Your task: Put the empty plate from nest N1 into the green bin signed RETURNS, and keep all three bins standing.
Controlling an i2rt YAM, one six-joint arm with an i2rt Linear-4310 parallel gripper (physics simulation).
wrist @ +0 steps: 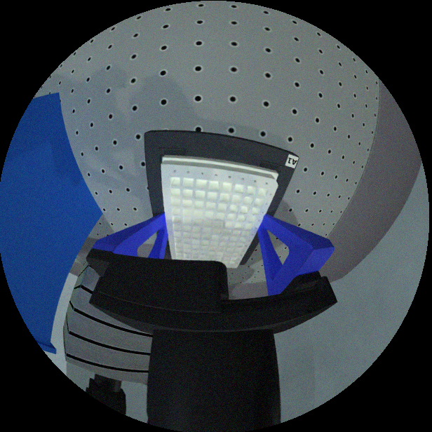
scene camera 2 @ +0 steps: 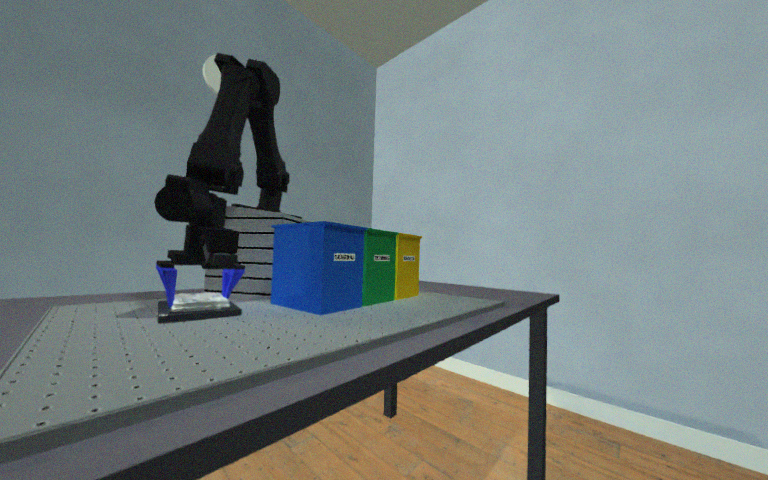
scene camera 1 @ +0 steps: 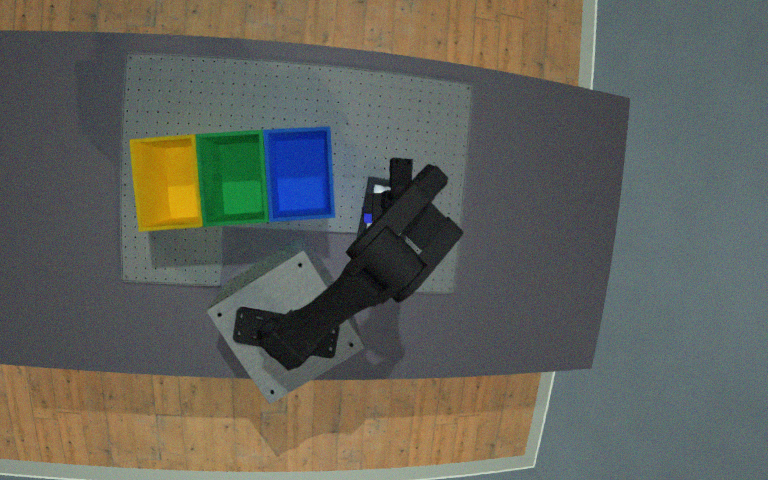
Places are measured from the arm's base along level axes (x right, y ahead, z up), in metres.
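Pixels of known places: gripper, between the fingertips: (scene camera 2: 198,305); arm's base, origin of its link: (scene camera 2: 267,214) (scene camera 1: 286,332).
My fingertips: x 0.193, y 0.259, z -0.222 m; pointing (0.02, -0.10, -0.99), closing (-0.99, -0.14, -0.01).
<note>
For each thing: its top centre in the pictures, then the offset to it from my fingertips.
- white well plate, centre of its top: (scene camera 2: 198,297) (scene camera 1: 387,214) dx +0.000, dy -0.009, dz +0.014 m
- dark nest, centre of its top: (scene camera 2: 198,303) (scene camera 1: 386,213) dx +0.000, dy -0.009, dz +0.002 m
- green bin, centre of its top: (scene camera 1: 232,178) (scene camera 2: 357,231) dx -0.348, dy +0.011, dz +0.167 m
- blue bin, centre of its top: (scene camera 1: 299,174) (scene camera 2: 319,226) dx -0.220, dy +0.043, dz +0.167 m
- yellow bin, centre of its top: (scene camera 1: 165,183) (scene camera 2: 385,235) dx -0.475, dy -0.022, dz +0.167 m
The white well plate (scene camera 1: 381,189) (scene camera 2: 199,303) (wrist: 215,192) sits flat in the dark nest (scene camera 1: 373,181) (scene camera 2: 199,315) (wrist: 160,145). A small upside-down sign is on a nest corner in the wrist view. My gripper (scene camera 2: 199,299) (wrist: 212,216) points down with its blue fingers against both long sides of the plate, shut on it. In scene camera 1 the arm hides most of the plate and gripper. The green bin (scene camera 1: 212,175) (scene camera 2: 378,277) stands upright in the middle of the row; no plate shows in it. Its white sign is too blurred to read.
The blue bin (scene camera 1: 331,169) (scene camera 2: 342,285) (wrist: 35,200) stands between the nest and the green bin. The yellow bin (scene camera 1: 150,186) (scene camera 2: 407,280) stands at the far end. All three are upright, side by side. The arm's grey base block (scene camera 1: 283,283) (scene camera 2: 254,254) (wrist: 107,340) stands near the bins.
</note>
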